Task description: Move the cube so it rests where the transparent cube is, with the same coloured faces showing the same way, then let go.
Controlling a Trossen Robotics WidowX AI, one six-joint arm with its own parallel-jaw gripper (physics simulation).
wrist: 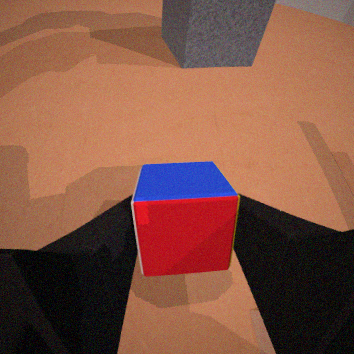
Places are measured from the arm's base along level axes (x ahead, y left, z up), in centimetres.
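Where they show: gripper, fingertip midpoint: (180,200).
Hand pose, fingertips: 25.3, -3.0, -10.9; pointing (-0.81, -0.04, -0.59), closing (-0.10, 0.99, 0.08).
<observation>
After its pixels a point has its place, as x, y, z.
The cube (185,235) {27.5, -2.9, -9.5} is held between the two black fingers. Its red face points at the camera and its blue face points up and away in the view. A thin whitish edge shows on its left and a thin yellow edge on its right. My gripper (180,200) {25.3, -3.0, -10.9} is shut on the cube, one finger on each side, hiding most of both side faces. A shadow lies on the orange surface just below the cube in the view; the cube's height above it is hard to tell. The transparent cube cannot be made out clearly; a faint pale patch shows beside the right finger, low in the view.
A speckled grey block (220,37) {4.8, 0.9, -10.5} stands on the orange table top (210,110) {13.8, -0.1, -14.2} beyond the cube, cut off by the top edge of the view. A pale grey area shows at the upper right corner, past the table's edge. Several shadows cross the table.
</observation>
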